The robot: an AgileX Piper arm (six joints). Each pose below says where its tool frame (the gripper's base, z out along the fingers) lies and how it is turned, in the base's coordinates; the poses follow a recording.
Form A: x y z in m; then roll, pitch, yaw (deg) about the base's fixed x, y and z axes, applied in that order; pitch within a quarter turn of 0, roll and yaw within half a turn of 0.
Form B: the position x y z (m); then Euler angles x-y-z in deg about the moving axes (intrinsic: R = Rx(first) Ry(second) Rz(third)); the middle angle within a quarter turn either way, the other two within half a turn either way. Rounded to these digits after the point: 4 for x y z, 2 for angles.
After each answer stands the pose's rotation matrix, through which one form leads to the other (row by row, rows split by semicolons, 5 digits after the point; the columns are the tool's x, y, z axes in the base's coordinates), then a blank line. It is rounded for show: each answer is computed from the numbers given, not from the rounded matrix.
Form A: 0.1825, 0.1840, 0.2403, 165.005, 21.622, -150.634
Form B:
0.1825, 0.1840, 0.2403, -155.99, 10.56, 145.50
-0.81018 -0.55678 0.18332; -0.45588 0.79508 0.40003; -0.36848 0.24053 -0.89798

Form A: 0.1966, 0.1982, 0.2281, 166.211, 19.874, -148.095
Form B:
0.1966, 0.1982, 0.2281, -157.58, 8.88, 143.91
-0.79837 -0.58207 0.15431; -0.49704 0.78164 0.37683; -0.33995 0.22415 -0.91334

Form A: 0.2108, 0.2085, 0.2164, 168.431, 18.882, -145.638
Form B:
0.2108, 0.2085, 0.2164, -159.61, 8.54, 142.17
-0.78107 -0.60653 0.14852; -0.53405 0.77209 0.34450; -0.32362 0.18976 -0.92696

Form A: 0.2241, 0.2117, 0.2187, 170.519, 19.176, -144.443
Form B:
0.2241, 0.2117, 0.2187, -160.91, 9.66, 141.21
-0.76840 -0.61759 0.16779; -0.54925 0.77096 0.32241; -0.32847 0.15558 -0.93161

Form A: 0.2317, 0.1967, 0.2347, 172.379, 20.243, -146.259
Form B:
0.2317, 0.1967, 0.2347, -162.08, 12.21, 142.96
-0.78019 -0.58869 0.21152; -0.52113 0.79872 0.30077; -0.34600 0.12443 -0.92995

